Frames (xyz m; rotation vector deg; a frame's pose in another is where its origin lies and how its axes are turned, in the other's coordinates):
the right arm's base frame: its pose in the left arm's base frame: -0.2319 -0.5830 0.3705 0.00 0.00 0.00
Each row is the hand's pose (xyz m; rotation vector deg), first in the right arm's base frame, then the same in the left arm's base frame.
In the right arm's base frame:
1: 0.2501 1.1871 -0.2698 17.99 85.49 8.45
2: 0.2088 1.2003 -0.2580 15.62 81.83 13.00
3: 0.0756 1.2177 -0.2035 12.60 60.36 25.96
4: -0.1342 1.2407 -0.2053 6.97 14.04 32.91
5: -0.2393 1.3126 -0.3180 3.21 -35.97 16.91
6: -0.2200 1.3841 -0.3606 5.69 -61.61 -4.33
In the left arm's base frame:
1: 0.0182 0.6041 0.1007 17.99 85.49 8.45
2: -0.0231 0.6173 0.1125 15.62 81.83 13.00
3: -0.1563 0.6347 0.1670 12.60 60.36 25.96
4: -0.3661 0.6577 0.1652 6.97 14.04 32.91
5: -0.4712 0.7296 0.0525 3.21 -35.97 16.91
6: -0.4519 0.8011 0.0099 5.69 -61.61 -4.33

